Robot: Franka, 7 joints.
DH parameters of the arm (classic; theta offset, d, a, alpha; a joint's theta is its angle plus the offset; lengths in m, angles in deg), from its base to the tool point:
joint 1: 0 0.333 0 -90
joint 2: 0 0 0 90
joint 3: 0 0.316 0.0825 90
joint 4: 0 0 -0.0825 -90
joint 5: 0 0.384 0 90
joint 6: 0 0 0.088 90
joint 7: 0 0.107 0 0
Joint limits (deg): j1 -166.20..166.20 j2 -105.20..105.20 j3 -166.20..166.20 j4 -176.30..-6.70 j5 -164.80..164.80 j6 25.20..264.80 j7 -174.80..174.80
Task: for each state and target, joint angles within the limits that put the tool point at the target. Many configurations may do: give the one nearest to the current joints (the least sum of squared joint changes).
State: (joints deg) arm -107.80 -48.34 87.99 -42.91 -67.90 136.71 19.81
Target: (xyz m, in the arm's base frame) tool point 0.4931 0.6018 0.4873
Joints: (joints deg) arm -87.11 -63.39 104.52 -67.71 -66.56 133.87 19.81
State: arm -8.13 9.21 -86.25 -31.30 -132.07 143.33 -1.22
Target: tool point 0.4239 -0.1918 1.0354
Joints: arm 6.80 23.79 -79.66 -24.57 -132.40 161.49 -1.22
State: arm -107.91 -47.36 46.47 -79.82 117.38 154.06 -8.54
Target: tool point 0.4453 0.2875 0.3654
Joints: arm -61.22 -51.88 93.70 -127.32 124.05 159.06 -8.54
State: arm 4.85 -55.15 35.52 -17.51 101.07 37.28 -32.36
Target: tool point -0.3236 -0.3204 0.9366
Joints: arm 56.48 -30.45 42.00 -8.59 116.12 62.94 -32.36
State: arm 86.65 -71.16 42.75 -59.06 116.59 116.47 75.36
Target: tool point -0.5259 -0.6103 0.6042
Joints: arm 68.53 -82.72 50.87 -37.50 121.16 123.90 75.36
